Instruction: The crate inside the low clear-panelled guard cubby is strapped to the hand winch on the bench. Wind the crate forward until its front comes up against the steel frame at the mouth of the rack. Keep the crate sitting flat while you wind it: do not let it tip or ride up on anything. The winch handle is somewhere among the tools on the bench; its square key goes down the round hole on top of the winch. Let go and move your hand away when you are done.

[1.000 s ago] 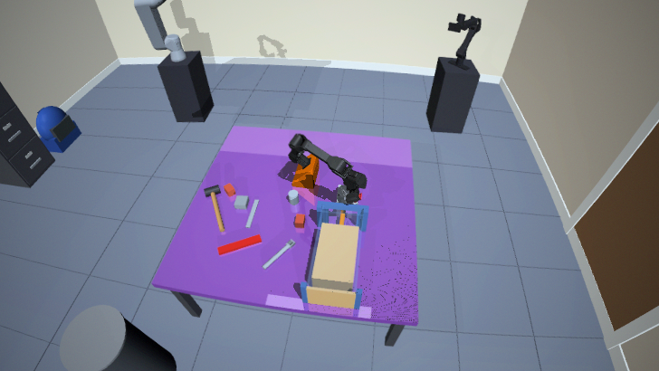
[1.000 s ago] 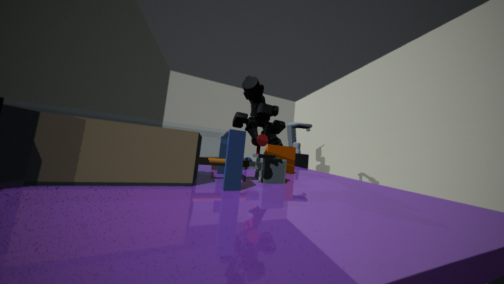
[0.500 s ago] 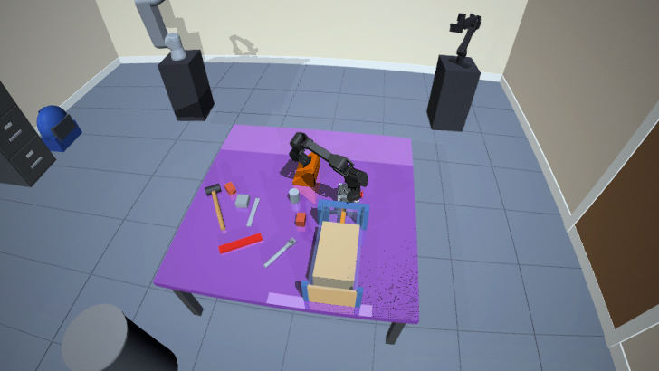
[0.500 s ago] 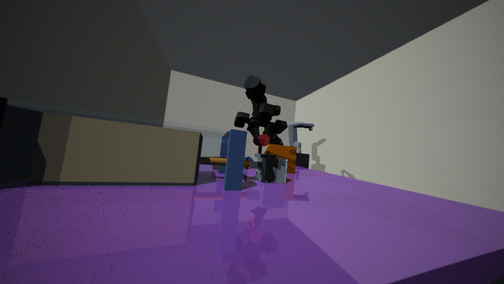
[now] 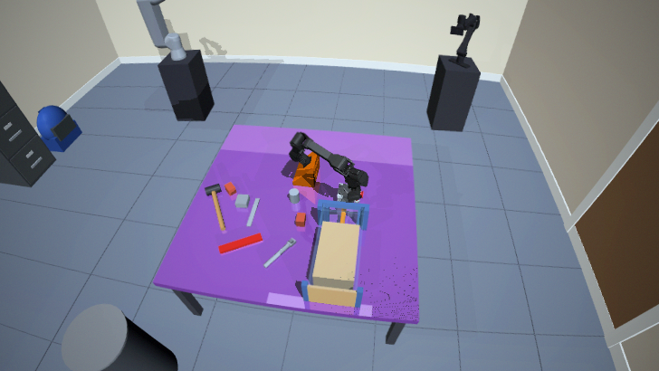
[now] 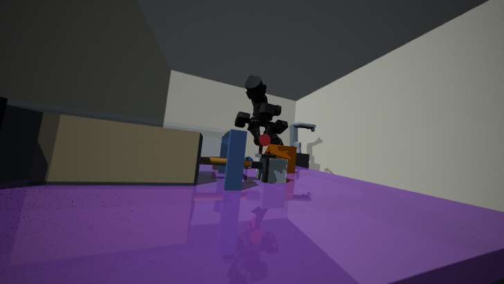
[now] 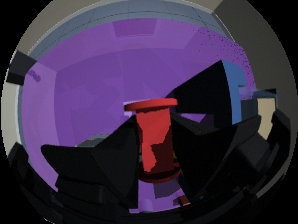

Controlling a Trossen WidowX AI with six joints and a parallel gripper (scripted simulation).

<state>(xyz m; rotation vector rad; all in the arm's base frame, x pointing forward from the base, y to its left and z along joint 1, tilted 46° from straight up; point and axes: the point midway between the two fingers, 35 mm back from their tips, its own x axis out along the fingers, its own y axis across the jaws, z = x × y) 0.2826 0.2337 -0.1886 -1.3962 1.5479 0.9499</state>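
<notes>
My gripper tip is 2 cm to the left of the red knob. Also, from my gripper tip: grey bar (59 cm to the right, 13 cm below, 4 cm ahead); then grey winch (10 cm below, 10 cm behind, 8 cm to the right); then winch handle (4 cm to the right, 3 cm below, 3 cm behind).
</notes>
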